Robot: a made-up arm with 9 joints. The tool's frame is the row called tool.
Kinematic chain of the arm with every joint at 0, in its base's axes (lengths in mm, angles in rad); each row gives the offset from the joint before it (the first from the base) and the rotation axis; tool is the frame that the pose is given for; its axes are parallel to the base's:
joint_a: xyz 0 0 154.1 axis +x
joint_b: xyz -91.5 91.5 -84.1 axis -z
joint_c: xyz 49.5 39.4 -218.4 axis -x
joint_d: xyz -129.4 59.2 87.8 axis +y
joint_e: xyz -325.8 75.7 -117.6 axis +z
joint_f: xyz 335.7 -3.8 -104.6 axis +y
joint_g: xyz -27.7 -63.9 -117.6 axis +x
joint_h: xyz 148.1 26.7 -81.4 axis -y
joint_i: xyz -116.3 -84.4 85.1 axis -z
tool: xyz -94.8 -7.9 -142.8
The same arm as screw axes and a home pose.
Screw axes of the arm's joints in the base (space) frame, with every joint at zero. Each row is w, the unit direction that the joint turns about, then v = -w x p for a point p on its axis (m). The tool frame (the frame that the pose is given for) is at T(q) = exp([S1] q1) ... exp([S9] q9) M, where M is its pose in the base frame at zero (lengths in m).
S1 = (1, 0, 0, 0.0000, 0.1541, 0.0000)
S2 = (0, 0, -1, -0.0915, -0.0915, 0.0000)
S3 = (-1, 0, 0, 0.0000, 0.1484, 0.1309)
S4 = (0, 1, 0, 0.0606, 0.0000, -0.1714)
S5 = (0, 0, 1, 0.2658, 0.4972, 0.0000)
S6 = (0, 1, 0, 0.2828, 0.0000, -0.1615)
S7 = (1, 0, 0, 0.0000, -0.4004, -0.1981)
S8 = (0, -1, 0, -0.4818, 0.0000, 0.0411)
S9 = (0, 0, -1, -0.1404, -0.1574, 0.0000)
M: xyz -0.2522 0.1325 -0.5395 (m) quaternion w x y z 1 0 0 0

